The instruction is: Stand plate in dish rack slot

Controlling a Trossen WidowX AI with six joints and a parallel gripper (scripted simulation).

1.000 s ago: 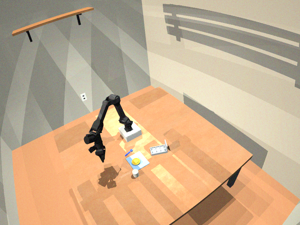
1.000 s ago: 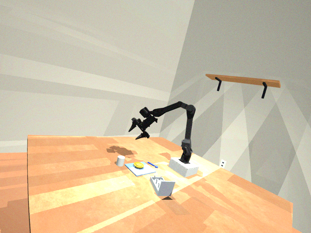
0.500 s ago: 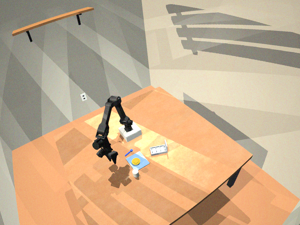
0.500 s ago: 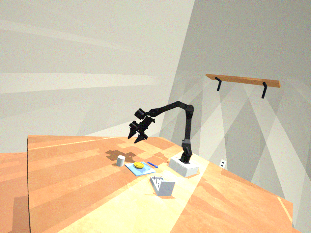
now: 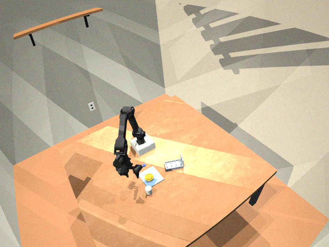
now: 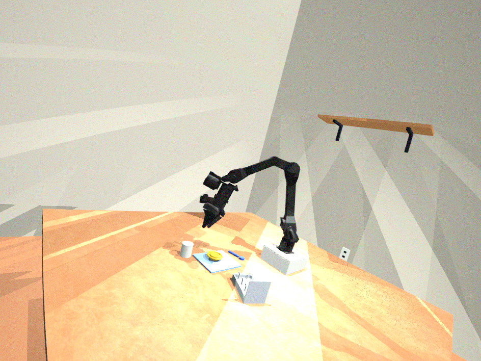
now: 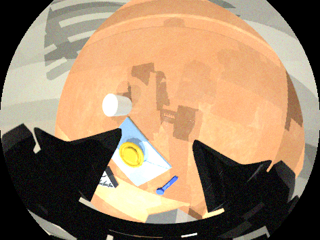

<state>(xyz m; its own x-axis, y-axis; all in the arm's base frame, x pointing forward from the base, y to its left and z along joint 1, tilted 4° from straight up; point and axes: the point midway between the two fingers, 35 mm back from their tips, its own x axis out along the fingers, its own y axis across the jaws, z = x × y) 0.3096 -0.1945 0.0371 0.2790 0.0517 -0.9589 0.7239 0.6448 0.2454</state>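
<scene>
Now: gripper tip 110 mm to the right of the yellow plate and 70 mm above it. Round my gripper tip: blue spoon (130 mm behind, 110 mm to the left, 90 mm below); white cup (100 mm ahead, 60 mm to the left, 60 mm below); grey dish rack (10 mm behind, 310 mm to the left, 70 mm below).
</scene>
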